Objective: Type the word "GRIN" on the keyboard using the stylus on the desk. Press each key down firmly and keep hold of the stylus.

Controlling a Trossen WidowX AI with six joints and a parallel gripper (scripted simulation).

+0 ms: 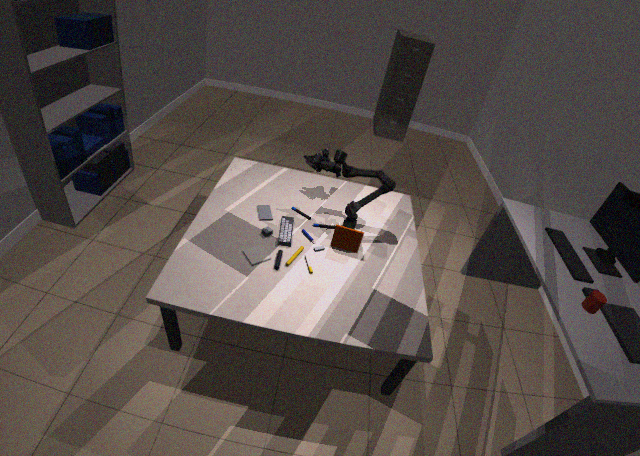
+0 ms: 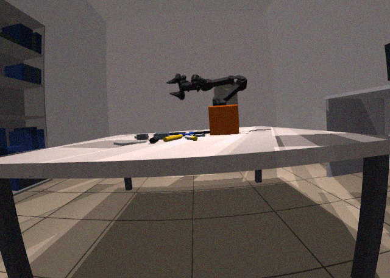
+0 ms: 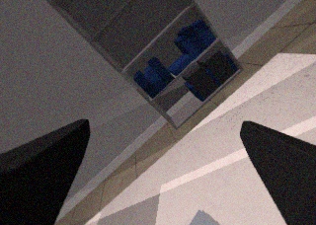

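My gripper tip is now 31 cm above the blue stylus, 28 cm to the right of it and 17 cm past it. From my gripper tip the other things lie so: yellow marker 45 cm to the left, 31 cm below, 13 cm behind; then black marker 51 cm to the left, 31 cm below, 6 cm behind; then grey stylus tip 31 cm below, 30 cm to the left, 20 cm behind.
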